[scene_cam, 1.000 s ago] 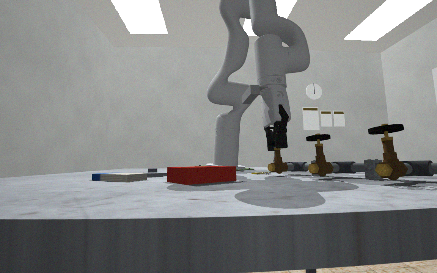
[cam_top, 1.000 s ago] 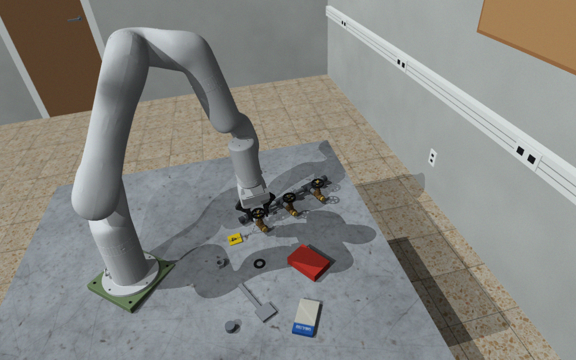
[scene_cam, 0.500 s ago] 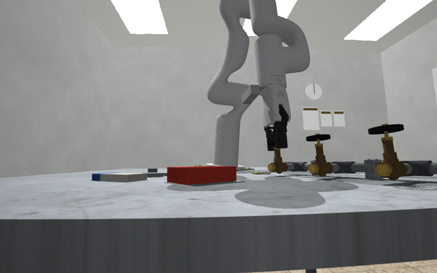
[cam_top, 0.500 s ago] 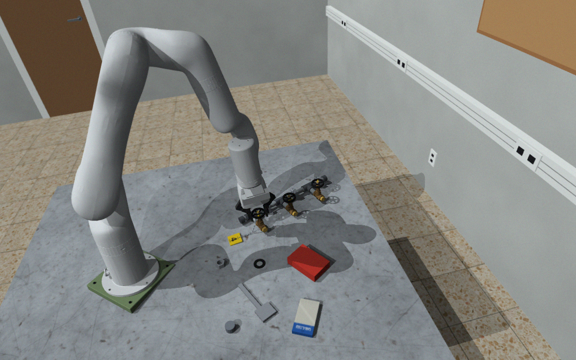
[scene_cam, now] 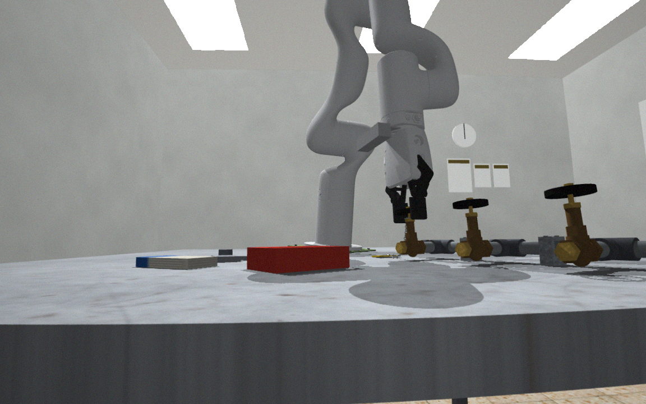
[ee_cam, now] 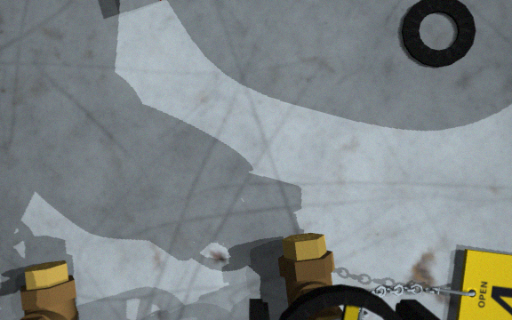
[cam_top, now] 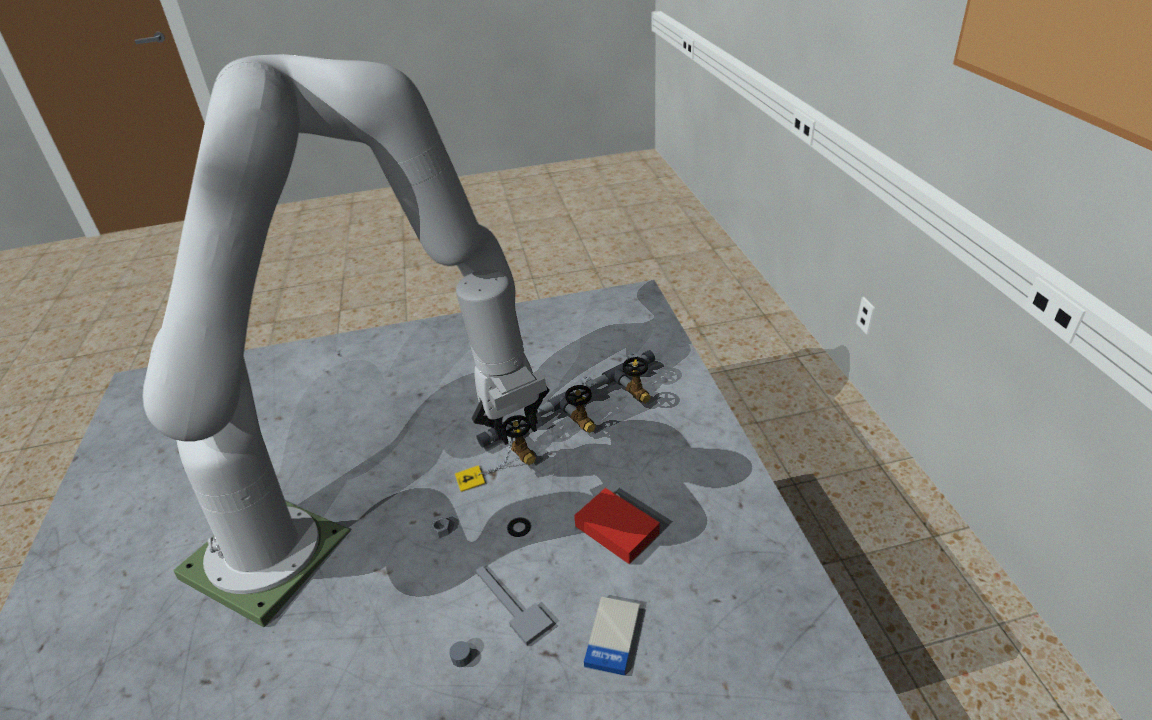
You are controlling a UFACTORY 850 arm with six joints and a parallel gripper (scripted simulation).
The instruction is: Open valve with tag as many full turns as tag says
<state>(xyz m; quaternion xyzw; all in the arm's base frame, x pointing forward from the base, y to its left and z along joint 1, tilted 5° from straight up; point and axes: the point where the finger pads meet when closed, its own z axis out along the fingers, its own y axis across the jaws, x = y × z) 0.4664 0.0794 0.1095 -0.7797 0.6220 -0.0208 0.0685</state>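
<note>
Right now the yellow tag is 90 mm behind my hand, 20 mm to the right of it and 90 mm below it. The rest, counted from my hand: black washer (40 mm behind, 160 mm to the right, 90 mm below); then red block (130 mm ahead, 210 mm to the right, 80 mm below); then grey nut (170 mm behind, 120 mm to the right, 80 mm below).
</note>
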